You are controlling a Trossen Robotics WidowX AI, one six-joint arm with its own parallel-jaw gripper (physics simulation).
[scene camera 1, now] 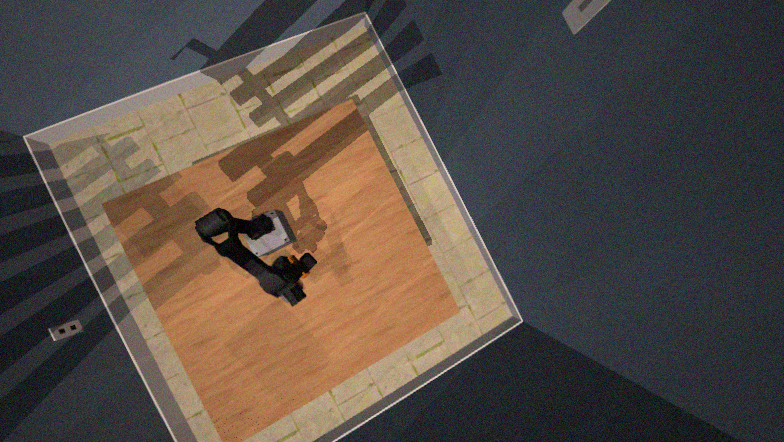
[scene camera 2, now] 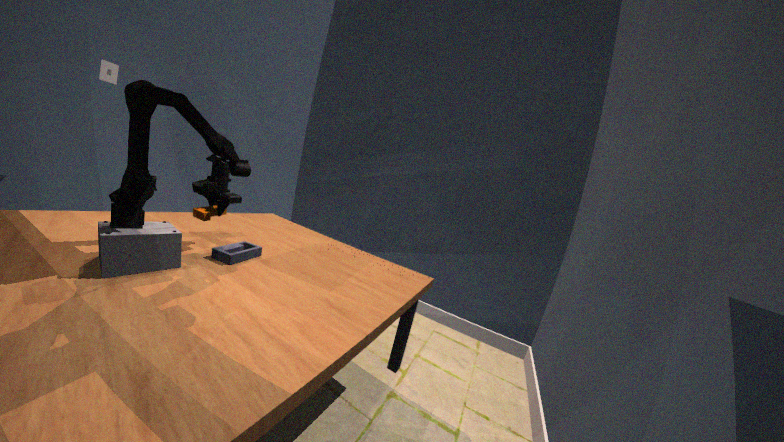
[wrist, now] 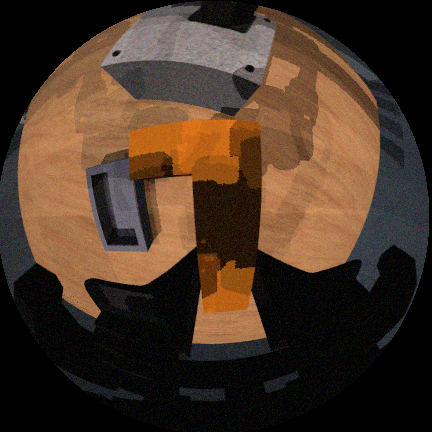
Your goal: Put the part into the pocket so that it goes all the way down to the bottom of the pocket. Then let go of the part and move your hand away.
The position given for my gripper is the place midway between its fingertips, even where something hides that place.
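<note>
I'm holding an orange part (wrist: 223,156) in my gripper (scene camera 2: 216,215), (wrist: 221,249), and the gripper touches nothing else. There's a dark pocket block (wrist: 118,204) here too.
</note>
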